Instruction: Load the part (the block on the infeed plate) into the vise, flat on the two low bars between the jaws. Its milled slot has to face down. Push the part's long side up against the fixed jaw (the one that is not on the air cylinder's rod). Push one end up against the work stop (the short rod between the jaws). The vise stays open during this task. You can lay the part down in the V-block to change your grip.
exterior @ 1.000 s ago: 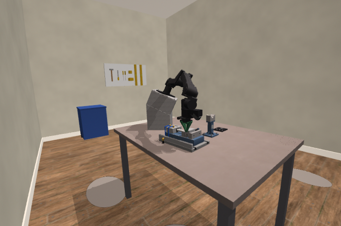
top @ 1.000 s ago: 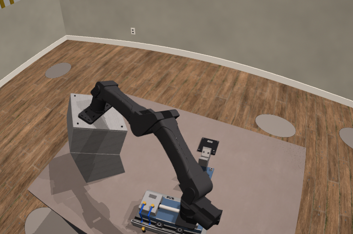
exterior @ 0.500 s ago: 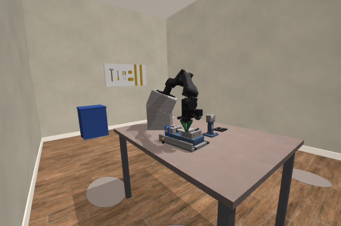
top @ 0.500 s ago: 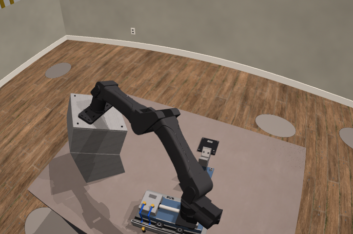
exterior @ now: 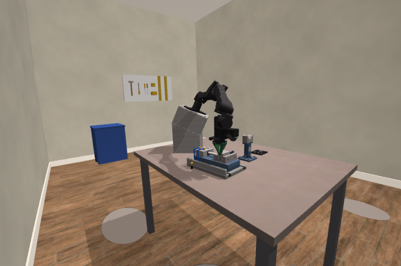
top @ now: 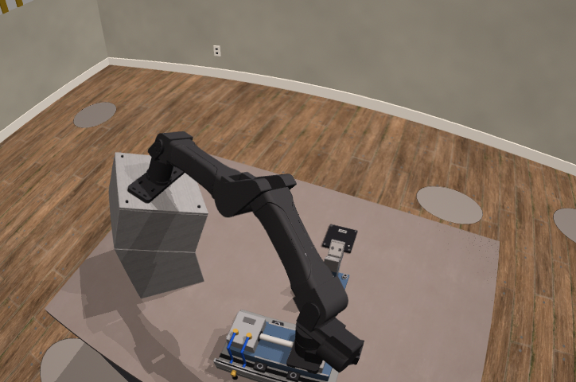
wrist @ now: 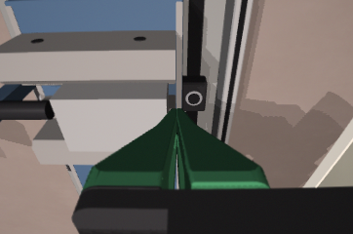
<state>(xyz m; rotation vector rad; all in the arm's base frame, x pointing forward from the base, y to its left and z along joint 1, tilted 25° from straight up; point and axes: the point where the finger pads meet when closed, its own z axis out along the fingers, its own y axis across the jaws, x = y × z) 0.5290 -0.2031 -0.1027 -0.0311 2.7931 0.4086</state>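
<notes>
My hand is 10 mm past the work stop rod, 100 mm to the right of it and 20 mm above it. Round my hand: part 40 mm to the left, 20 mm below; air cylinder 170 mm behind, 40 mm to the left, 30 mm below; piston rod 90 mm behind, 40 mm to the left, 30 mm below.
</notes>
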